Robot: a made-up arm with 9 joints. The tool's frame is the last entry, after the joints. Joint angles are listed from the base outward.
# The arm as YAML. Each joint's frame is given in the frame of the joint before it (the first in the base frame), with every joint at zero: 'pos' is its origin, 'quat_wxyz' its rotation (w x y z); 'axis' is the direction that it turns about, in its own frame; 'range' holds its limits. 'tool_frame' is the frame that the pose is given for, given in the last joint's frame.
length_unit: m
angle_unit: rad
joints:
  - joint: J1
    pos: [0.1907, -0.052, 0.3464]
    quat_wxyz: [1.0, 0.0, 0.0, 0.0]
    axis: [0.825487, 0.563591, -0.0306]
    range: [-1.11, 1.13]
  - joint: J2
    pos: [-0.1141, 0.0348, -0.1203]
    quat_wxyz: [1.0, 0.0, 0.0, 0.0]
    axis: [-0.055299, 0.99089, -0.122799]
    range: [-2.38, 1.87]
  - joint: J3
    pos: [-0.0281, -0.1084, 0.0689]
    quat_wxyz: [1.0, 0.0, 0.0, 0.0]
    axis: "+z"
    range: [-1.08, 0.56]
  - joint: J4
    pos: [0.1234, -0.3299, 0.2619]
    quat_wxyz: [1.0, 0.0, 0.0, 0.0]
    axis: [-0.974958, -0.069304, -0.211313]
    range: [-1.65, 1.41]
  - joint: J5
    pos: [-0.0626, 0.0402, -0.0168]
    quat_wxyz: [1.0, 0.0, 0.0, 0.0]
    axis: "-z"
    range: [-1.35, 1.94]
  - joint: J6
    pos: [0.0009, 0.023, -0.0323]
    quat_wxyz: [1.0, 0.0, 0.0, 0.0]
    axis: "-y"
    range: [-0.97, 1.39]
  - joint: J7
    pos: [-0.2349, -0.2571, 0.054]
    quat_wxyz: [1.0, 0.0, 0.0, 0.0]
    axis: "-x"
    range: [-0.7, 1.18]
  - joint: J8
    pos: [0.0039, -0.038, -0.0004]
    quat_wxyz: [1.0, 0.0, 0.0, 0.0]
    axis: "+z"
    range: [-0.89, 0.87]
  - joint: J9
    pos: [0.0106, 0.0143, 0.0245]
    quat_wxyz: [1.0, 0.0, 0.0, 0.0]
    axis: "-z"
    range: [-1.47, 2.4]
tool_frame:
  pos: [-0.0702, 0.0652, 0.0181]
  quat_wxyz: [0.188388, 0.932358, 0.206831, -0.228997]
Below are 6 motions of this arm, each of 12 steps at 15 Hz.
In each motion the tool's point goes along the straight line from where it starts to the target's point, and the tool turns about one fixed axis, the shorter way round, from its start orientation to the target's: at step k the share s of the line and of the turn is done. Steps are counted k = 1, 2, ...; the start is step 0. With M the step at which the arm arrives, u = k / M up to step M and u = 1 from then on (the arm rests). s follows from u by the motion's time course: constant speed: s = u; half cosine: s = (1 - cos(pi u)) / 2; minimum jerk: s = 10 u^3 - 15 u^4 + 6 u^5.
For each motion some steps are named. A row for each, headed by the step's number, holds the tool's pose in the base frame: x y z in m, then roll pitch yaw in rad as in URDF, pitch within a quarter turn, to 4 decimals.
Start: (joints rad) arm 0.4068 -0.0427 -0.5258 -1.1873 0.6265 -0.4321 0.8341 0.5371 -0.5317
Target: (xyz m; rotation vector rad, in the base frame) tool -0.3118 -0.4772 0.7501 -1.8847 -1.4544 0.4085
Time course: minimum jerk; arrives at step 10
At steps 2, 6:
2: -0.4080 -0.5963 0.5563 -2.4677 -0.2167 1.3613
6: -0.3442 -0.5173 0.6848 -2.3938 -0.1871 1.2828

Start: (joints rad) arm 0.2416 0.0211 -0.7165 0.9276 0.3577 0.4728 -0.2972 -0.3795 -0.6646
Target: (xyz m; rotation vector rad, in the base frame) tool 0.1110 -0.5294 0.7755 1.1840 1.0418 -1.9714
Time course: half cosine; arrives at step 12
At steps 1, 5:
1: -0.4100 -0.2411 0.5550 1.9396 0.3844 -0.6256
5: -0.2226 -0.3448 0.6343 1.6808 0.9274 -0.6890

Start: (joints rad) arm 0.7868 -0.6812 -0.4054 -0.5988 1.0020 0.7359 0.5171 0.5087 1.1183
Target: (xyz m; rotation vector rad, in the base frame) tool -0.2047 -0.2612 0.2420 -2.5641 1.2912 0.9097
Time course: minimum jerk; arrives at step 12
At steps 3, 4, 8, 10, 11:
3: -0.2984 -0.1948 0.3678 2.8143 0.9259 -1.7717
4: -0.2873 -0.2026 0.3529 2.8550 0.8935 -1.6598
8: -0.2266 -0.2456 0.2715 2.9606 0.6846 -1.1473
10: -0.2084 -0.2586 0.2470 2.9624 0.6175 -1.0153
11: -0.2052 -0.2608 0.2427 2.9616 0.6058 -0.9930

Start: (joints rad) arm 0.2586 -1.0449 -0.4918 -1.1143 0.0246 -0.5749 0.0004 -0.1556 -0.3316
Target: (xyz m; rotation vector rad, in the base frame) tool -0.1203 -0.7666 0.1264 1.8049 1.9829 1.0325
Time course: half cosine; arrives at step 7
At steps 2, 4, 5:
2: -0.2804 -0.6490 -0.0001 3.0175 -0.6451 1.3579
4: -0.1970 -0.7103 0.0658 2.6576 -0.4739 1.6149
5: -0.1574 -0.7393 0.0971 2.5167 -0.3700 1.7027

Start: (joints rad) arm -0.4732 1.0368 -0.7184 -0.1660 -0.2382 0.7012 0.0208 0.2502 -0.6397
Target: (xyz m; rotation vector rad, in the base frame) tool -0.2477 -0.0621 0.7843 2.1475 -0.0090 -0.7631
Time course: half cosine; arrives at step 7
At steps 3, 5, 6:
3: -0.2574 -0.1596 0.7874 2.0818 0.7495 -0.0511
5: -0.2507 -0.0921 0.7852 2.1204 0.6059 -0.2321
6: -0.2485 -0.0700 0.7845 2.1389 0.5603 -0.2891

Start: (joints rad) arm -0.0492 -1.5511 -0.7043 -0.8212 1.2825 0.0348 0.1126 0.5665 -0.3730
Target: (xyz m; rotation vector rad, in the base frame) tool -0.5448 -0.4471 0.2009 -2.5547 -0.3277 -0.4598
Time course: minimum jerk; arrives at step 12
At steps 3, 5, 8, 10, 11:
3: -0.4553 -0.2726 -0.1425 -2.6859 -1.0506 0.2380
5: -0.4795 -0.3199 -0.0494 -2.6594 -0.8726 0.2031
8: -0.5238 -0.4063 0.1205 -2.6386 -0.5471 0.1653
10: -0.5413 -0.4402 0.1873 -2.6351 -0.4190 0.1542
11: -0.5443 -0.4461 0.1990 -2.6347 -0.3966 0.1524

